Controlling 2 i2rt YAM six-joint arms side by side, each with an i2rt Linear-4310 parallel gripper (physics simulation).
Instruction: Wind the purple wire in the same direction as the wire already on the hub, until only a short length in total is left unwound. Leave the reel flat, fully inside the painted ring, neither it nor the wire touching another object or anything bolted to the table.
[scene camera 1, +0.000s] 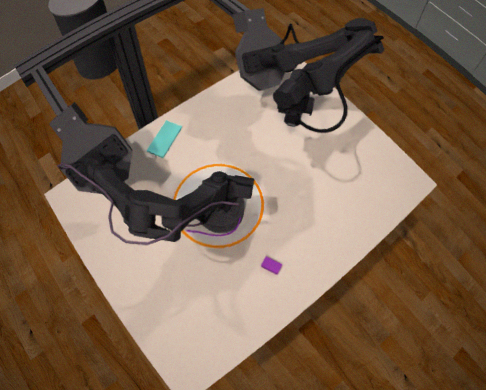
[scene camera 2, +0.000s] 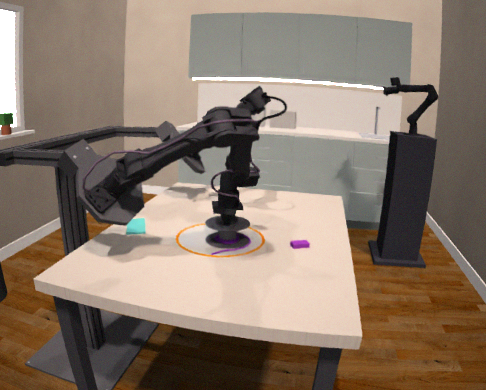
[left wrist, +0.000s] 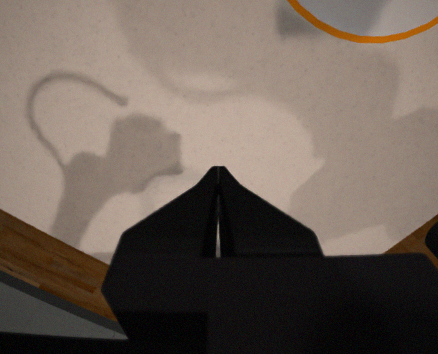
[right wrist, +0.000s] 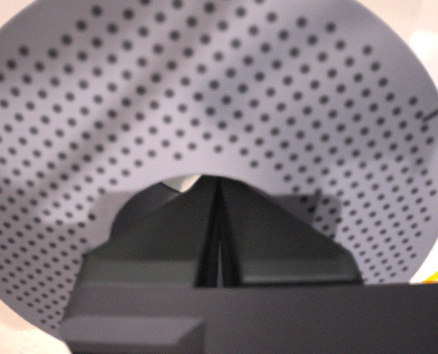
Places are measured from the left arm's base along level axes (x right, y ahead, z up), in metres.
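Where they show: left gripper, fingertip midpoint: (left wrist: 218, 176); right gripper, fingertip midpoint: (scene camera 2: 225, 231) (right wrist: 219, 178); left arm's base, origin of the base link: (scene camera 1: 264, 58); right arm's base, origin of the base link: (scene camera 1: 95, 160) (scene camera 2: 111, 187).
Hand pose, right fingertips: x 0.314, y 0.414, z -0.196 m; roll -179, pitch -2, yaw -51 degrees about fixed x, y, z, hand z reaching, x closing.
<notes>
Things, the pixels of their top centre, and the offset from my right fingertips. "*": a spot on its surface instead.
- dark reel, middle of its top: (right wrist: 201, 250) (scene camera 1: 220, 204) (scene camera 2: 227, 222) dx -0.008, dy +0.003, dz +0.032 m
- purple wire, surface spot: (scene camera 1: 201, 232) * dx +0.078, dy +0.055, dz -0.026 m
- teal block, middle of its top: (scene camera 1: 164, 138) (scene camera 2: 135, 225) dx +0.101, dy -0.347, dz -0.025 m
- small purple block, middle of its top: (scene camera 1: 271, 264) (scene camera 2: 300, 242) dx -0.100, dy +0.237, dz -0.018 m
The dark reel (scene camera 1: 226, 218) (scene camera 2: 214, 224) (right wrist: 150, 107) stands flat inside the orange painted ring (scene camera 1: 218, 164) (scene camera 2: 177, 240) (left wrist: 370, 39). Purple wire shows low on its hub. The loose length of purple wire (scene camera 1: 201, 232) (scene camera 2: 233, 250) curves round the reel's near side and ends inside the ring, close to its line. My right gripper (scene camera 2: 228, 218) (right wrist: 219, 178) points down, shut and empty, with its fingertips at the reel's centre hole; how deep they reach is hidden. My left gripper (scene camera 1: 292, 119) (left wrist: 218, 176) is shut and empty, above the table away from the reel.
A teal block (scene camera 1: 165, 139) (scene camera 2: 136, 226) lies left of the ring, near the right arm's base. A small purple block (scene camera 1: 271, 265) (scene camera 2: 300, 244) lies outside the ring, to its lower right in scene camera 1. The right arm's links hang over the ring's left part there.
</notes>
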